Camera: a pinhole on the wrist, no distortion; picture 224 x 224 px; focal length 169.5 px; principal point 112.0 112.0 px. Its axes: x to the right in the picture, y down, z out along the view. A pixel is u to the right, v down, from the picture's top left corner.
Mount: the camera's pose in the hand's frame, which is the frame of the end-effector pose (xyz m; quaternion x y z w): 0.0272 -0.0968 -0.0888 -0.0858 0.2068 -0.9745 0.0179
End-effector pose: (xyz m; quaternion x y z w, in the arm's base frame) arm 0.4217 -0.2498 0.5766 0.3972 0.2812 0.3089 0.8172
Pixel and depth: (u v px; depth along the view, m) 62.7 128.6 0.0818
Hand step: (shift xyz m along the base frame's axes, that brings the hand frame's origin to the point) 0.0646 -0.0089 -0.1368
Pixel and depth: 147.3 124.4 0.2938
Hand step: 0.2034 -0.1883 -0.1070
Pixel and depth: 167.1 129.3 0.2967
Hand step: 0.1877 -0.2212 -0.1068
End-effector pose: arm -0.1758 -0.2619 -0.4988 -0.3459 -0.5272 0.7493 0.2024
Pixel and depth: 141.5 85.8 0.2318
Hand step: -0.1318 -0.0150 0.1687
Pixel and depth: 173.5 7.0 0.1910
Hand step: -0.1032 -0.0722 0.0965
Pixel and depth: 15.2 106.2 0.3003
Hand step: -0.2964 0.1340 0.1384
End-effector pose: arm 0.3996 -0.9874 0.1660 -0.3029 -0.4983 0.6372 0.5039
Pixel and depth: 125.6 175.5 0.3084
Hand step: -0.0355 0.0039 0.3611
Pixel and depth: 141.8 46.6 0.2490
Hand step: -0.1315 -0.0342 0.1662
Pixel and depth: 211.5 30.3 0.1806
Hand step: -0.0648 -0.0850 0.1262
